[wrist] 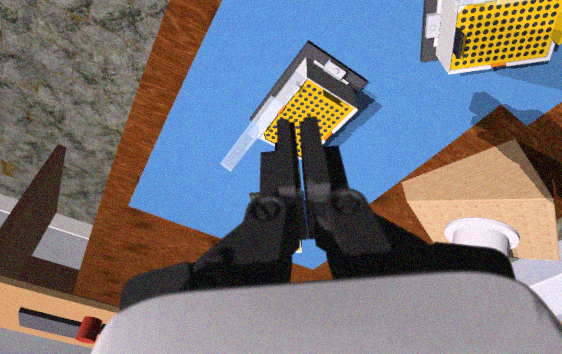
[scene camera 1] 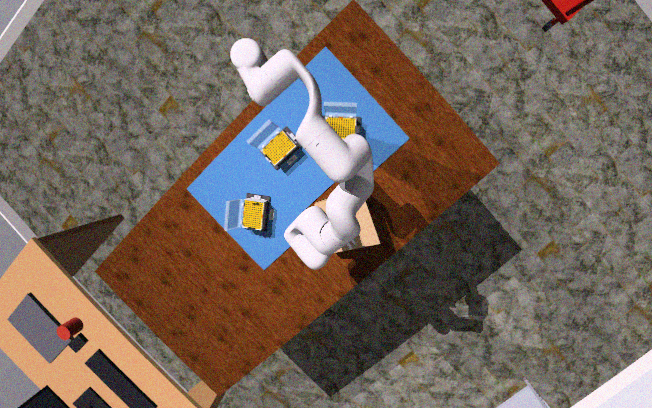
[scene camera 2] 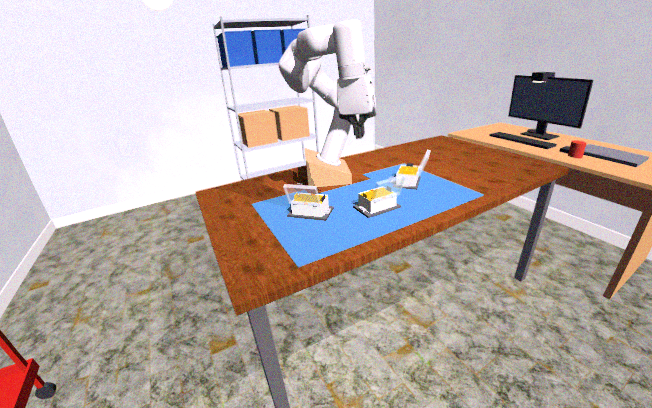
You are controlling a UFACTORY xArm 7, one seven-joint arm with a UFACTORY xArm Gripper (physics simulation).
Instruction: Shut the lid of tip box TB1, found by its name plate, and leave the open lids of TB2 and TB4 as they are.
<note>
In view: my gripper (scene camera 2: 359, 137), a box (wrist: 310, 100) and a blue mat (wrist: 408, 111).
My gripper shows as well in the wrist view (wrist: 298, 146).
</note>
